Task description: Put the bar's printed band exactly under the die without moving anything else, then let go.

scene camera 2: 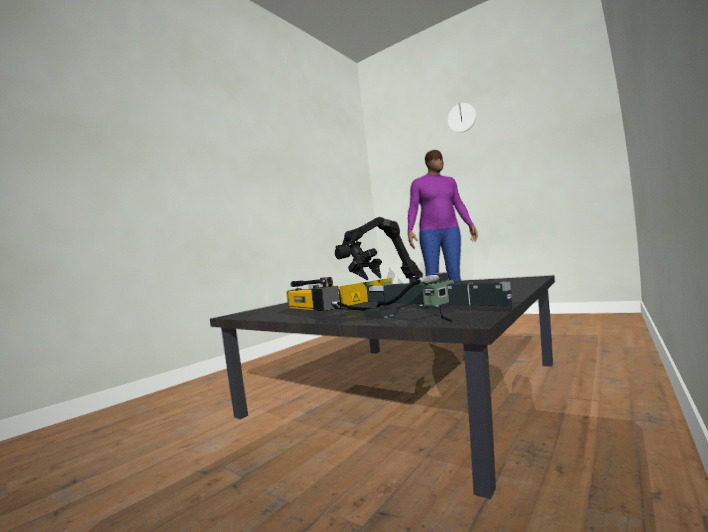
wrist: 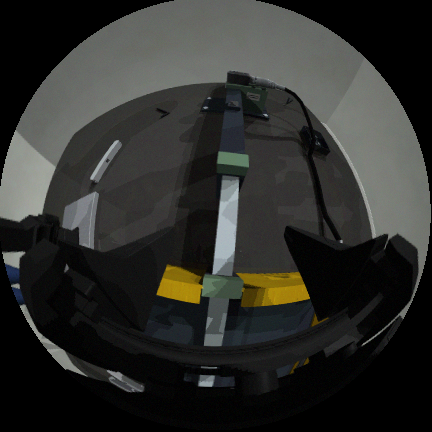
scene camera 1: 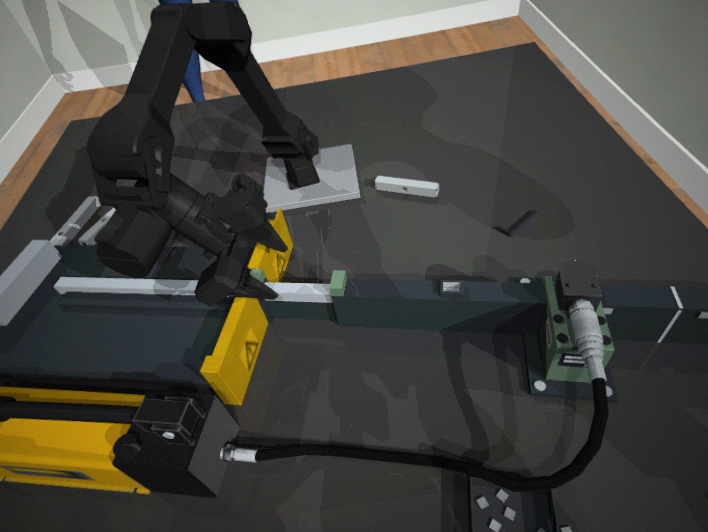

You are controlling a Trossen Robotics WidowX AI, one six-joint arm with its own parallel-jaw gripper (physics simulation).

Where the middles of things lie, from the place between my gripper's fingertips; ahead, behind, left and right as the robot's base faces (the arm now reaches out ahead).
The yellow-black box (scene camera 1: 165,441) is 130 mm ahead of my hand, 280 mm to the right of it and 40 mm below it. Round my hand: black cable (scene camera 1: 492,494) (310 mm ahead, 100 mm to the left, 50 mm below).
